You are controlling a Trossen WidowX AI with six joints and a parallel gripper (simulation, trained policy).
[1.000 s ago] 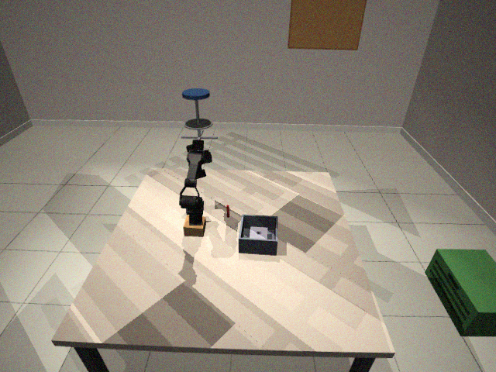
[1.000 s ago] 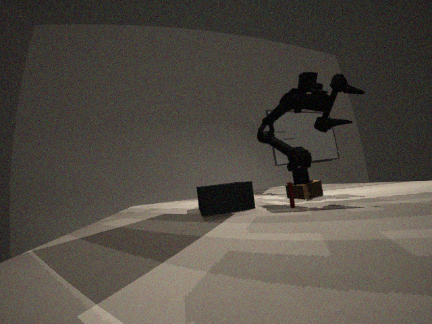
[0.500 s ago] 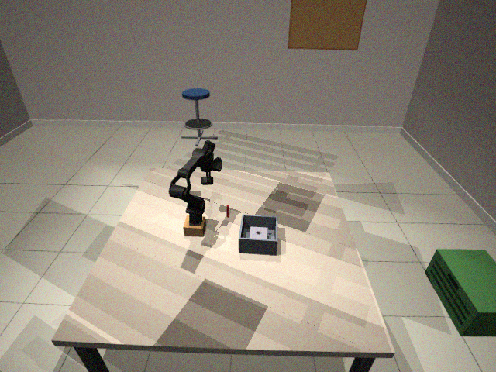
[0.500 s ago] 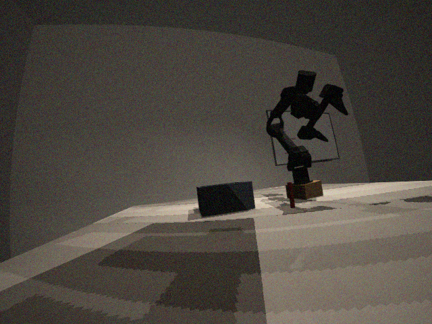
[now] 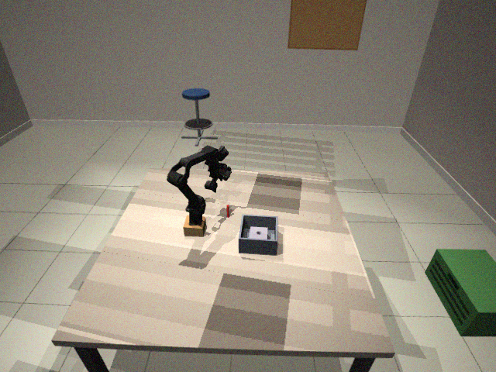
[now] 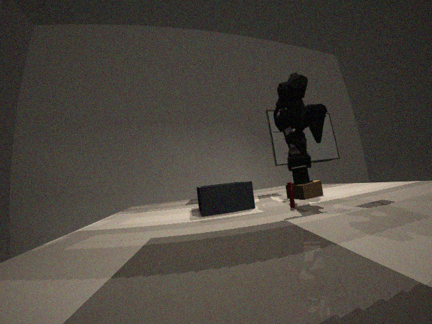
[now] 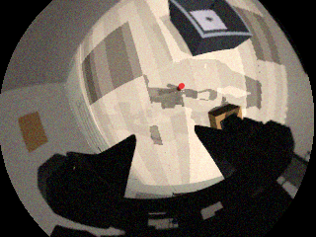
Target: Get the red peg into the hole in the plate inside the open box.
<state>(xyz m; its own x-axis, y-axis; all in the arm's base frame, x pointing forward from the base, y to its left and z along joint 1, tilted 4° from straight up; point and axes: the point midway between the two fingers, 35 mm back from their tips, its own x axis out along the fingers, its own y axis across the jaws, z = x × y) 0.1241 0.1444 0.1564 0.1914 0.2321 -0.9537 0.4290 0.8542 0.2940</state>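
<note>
The red peg lies 13 cm below my gripper tip, 7 cm to the right of it and 5 cm ahead of it. Also, from my gripper tip: plate: 29 cm to the right, 18 cm ahead, 12 cm below; box: 29 cm to the right, 18 cm ahead, 14 cm below.
</note>
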